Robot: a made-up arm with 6 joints. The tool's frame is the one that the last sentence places.
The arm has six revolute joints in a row. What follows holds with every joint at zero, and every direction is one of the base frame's.
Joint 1 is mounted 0.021 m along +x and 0.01 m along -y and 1.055 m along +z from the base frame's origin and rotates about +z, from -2.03 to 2.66 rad.
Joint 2 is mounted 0.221 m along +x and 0.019 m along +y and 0.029 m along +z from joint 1 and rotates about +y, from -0.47 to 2.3 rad.
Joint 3 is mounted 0.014 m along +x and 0.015 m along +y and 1.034 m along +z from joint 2 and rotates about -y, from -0.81 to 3.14 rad.
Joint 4 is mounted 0.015 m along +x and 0.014 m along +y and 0.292 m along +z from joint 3 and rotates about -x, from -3.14 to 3.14 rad.
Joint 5 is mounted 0.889 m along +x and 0.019 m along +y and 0.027 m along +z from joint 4 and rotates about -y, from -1.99 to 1.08 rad.
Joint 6 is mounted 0.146 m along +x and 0.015 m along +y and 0.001 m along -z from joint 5 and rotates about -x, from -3.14 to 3.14 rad.
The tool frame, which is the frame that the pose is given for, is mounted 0.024 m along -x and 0.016 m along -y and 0.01 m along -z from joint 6; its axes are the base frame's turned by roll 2.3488, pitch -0.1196 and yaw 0.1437 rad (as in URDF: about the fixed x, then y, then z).
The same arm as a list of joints. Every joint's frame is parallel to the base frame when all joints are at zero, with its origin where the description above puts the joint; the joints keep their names.
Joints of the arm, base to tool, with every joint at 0 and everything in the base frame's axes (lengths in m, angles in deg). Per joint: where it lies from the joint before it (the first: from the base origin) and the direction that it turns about. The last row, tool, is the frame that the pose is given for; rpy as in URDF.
joint 1: offset 0.021 -0.01 1.055 axis 0 0 1
joint 2: offset 0.221 0.019 0.029 axis 0 1 0
joint 3: offset 0.014 0.015 1.034 axis 0 -1 0
joint 4: offset 0.015 0.014 0.292 axis -1 0 0
joint 5: offset 0.889 0.019 0.027 axis 0 -1 0
joint 6: offset 0.146 0.015 -0.001 axis -1 0 0
tool: offset -0.024 -0.016 -0.01 rpy 134.58 -6.85 8.23
Joint limits (deg, base to tool): -116.31..152.41 -26.93..131.78 -46.41..179.91 -179.91..179.91 -114.02..61.88 -179.91..179.91

